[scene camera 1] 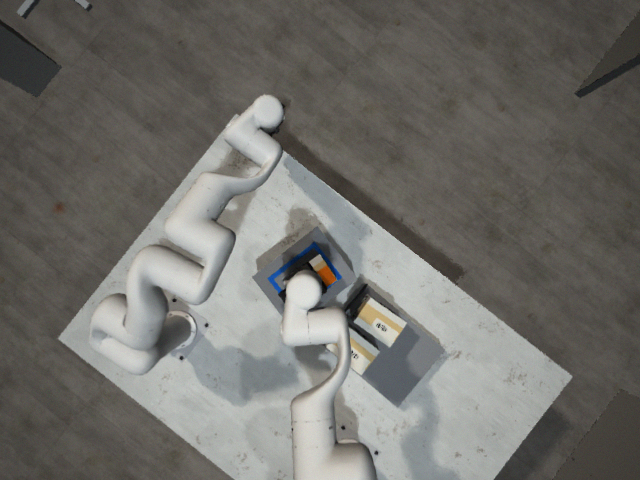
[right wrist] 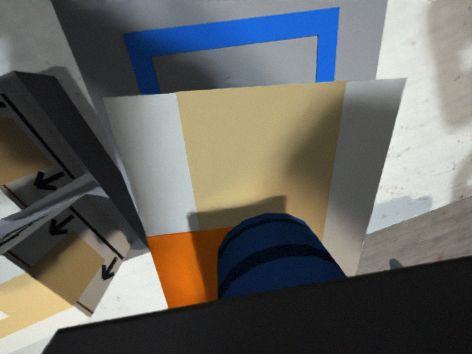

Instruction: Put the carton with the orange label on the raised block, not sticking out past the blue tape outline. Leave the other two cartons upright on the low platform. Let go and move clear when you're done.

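Seen in the pictures: right end effector, tool point: [right wrist: 260, 234]; left arm's base, origin of the base link: [scene camera 1: 178, 329].
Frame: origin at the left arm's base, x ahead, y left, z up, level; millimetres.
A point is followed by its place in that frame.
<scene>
The orange-label carton [scene camera 1: 325, 271] @[x 459, y -265, z 207 mm] [right wrist: 265, 150] @[x 371, y -229, z 207 mm] is at the raised block [scene camera 1: 332, 246] @[x 528, y -240, z 120 mm] [right wrist: 361, 45] @[x 359, y -131, z 120 mm], over the right end of the blue tape outline [scene camera 1: 291, 261] @[x 417, y -169, z 121 mm] [right wrist: 230, 32] @[x 320, y -212, z 121 mm]. Whether its underside touches the block is hidden. My right gripper [right wrist: 272, 232] has its blue cup against the carton, shut on it; the wrist hides the cup in scene camera 1. Two cartons [scene camera 1: 381, 326] @[x 427, y -496, z 144 mm] [scene camera 1: 363, 355] @[x 324, y -510, z 124 mm] stand upright on the low platform [scene camera 1: 405, 374] @[x 345, y -673, z 48 mm], tan-striped tops up; parts show at the left of the right wrist view. My left gripper [scene camera 1: 280, 122] is far off at the upper table corner, mostly hidden, with no carton seen at it.
The low platform stands close to the lower right of the raised block. The right forearm passes beside the lower-left carton and partly covers it. The left arm reaches along the table's [scene camera 1: 496, 356] @[x 568, y -895, z 0 mm] upper-left edge.
</scene>
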